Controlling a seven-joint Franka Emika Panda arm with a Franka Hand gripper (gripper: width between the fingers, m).
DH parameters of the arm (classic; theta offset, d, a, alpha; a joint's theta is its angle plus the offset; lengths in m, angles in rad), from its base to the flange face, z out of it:
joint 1: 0 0.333 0 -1.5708
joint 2: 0 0 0 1.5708
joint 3: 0 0.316 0.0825 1.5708
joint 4: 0 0 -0.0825 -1.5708
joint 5: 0 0.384 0 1.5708
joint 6: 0 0 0.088 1.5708
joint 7: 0 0.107 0 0
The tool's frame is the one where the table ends.
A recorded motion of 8 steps. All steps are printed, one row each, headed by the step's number.
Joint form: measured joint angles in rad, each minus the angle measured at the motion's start. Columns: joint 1, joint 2, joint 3, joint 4, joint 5, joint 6, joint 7.
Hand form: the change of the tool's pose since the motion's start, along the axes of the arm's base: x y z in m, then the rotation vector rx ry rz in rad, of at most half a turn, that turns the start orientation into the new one. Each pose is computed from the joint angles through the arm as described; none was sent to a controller.
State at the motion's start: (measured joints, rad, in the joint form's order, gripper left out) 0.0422 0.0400 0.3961 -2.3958 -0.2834 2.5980 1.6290
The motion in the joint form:
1: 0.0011 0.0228 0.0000 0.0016 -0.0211 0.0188 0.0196
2: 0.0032 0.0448 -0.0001 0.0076 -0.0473 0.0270 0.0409
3: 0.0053 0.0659 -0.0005 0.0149 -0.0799 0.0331 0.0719
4: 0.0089 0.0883 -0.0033 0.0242 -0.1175 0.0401 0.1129
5: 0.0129 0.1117 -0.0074 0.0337 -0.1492 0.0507 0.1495
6: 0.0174 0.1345 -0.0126 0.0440 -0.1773 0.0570 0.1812
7: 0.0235 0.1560 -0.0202 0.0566 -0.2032 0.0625 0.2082
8: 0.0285 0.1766 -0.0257 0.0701 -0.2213 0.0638 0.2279
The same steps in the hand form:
1: 0.0007 0.0024 -0.0082 0.0033 -0.0001 0.0012
2: 0.0016 0.0051 -0.0154 -0.0001 0.0019 0.0040
3: 0.0026 0.0079 -0.0219 -0.0052 0.0010 0.0018
4: 0.0043 0.0107 -0.0284 -0.0093 -0.0031 -0.0067
5: 0.0063 0.0132 -0.0350 -0.0083 -0.0069 -0.0155
6: 0.0084 0.0152 -0.0416 -0.0090 -0.0078 -0.0238
7: 0.0114 0.0169 -0.0470 -0.0095 -0.0107 -0.0302
8: 0.0144 0.0187 -0.0520 -0.0100 -0.0098 -0.0357

